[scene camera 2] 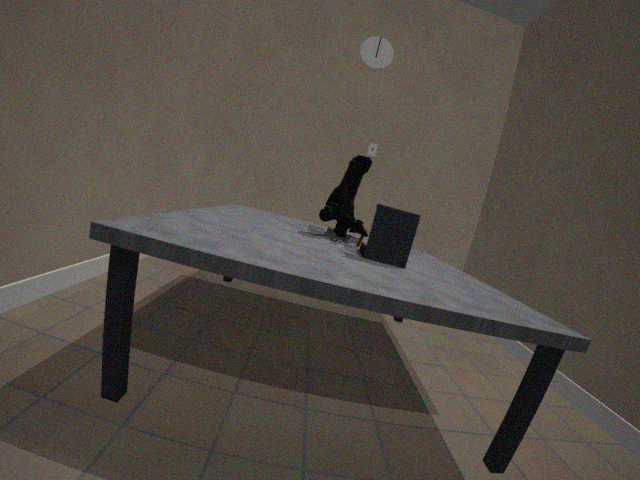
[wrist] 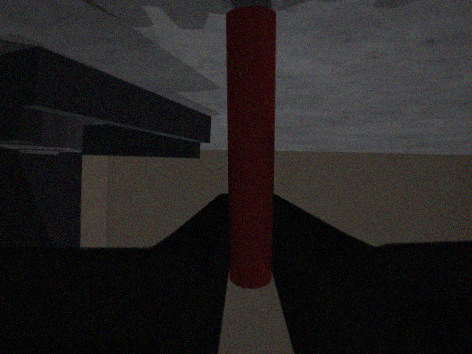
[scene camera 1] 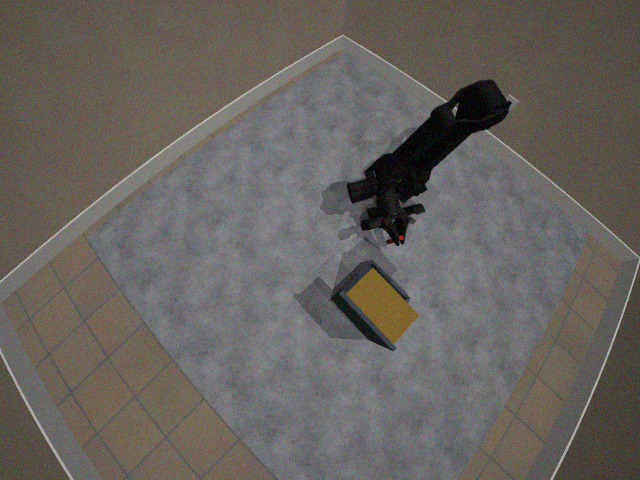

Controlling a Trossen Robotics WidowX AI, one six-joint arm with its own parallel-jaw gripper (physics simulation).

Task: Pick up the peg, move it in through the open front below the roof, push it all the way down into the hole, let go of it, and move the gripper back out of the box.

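Seen in the pictures: gripper, between the fingertips: (scene camera 2: pixel 367 236) (wrist: pixel 246 204) (scene camera 1: pixel 400 245); arm's base, origin of its link: (scene camera 1: pixel 403 191).
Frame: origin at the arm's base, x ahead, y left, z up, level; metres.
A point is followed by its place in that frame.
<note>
The red peg (scene camera 1: pixel 389 241) @(x 0.154, y 0.098, z -0.012 m) (scene camera 2: pixel 360 240) @(x 0.154, y 0.104, z -0.001 m) (wrist: pixel 251 115) @(x 0.146, y 0.096, z -0.002 m) is held by my gripper (scene camera 1: pixel 399 240) @(x 0.154, y 0.127, z 0.026 m) (scene camera 2: pixel 364 233) @(x 0.154, y 0.127, z 0.026 m) (wrist: pixel 246 204) @(x 0.154, y 0.127, z 0.026 m), which is shut on it. In scene camera 2 the peg leans slightly, its lower end above the table or close to it; the gap is too small to judge. The dark box (scene camera 1: pixel 356 318) @(x 0.400, y 0.191, z 0.099 m) (scene camera 2: pixel 392 237) @(x 0.399, y 0.201, z 0.066 m) (wrist: pixel 125 105) @(x 0.233, y 0.156, z -0.020 m) has a yellow roof (scene camera 1: pixel 382 304) @(x 0.349, y 0.194, z 0.169 m). The peg and gripper are outside the box, beyond its upper corner in scene camera 1 and at its left side in scene camera 2. In the wrist view the box lies left of the peg. The hole cannot be made out.
The grey table (scene camera 1: pixel 248 310) @(x 0.615, y 0.001, z -0.033 m) (scene camera 2: pixel 232 253) @(x 0.839, y -0.199, z -0.033 m) (wrist: pixel 380 90) @(x 0.097, y 0.188, z -0.033 m) carries the box. A tall dark wall of the box (wrist: pixel 45 200) @(x 0.386, y 0.235, z 0.053 m) stands at the left of the wrist view. The black arm (scene camera 1: pixel 429 144) @(x 0.075, y 0.001, z 0.282 m) (scene camera 2: pixel 348 188) @(x 0.096, y -0.010, z 0.212 m) reaches in from the upper right in scene camera 1.
</note>
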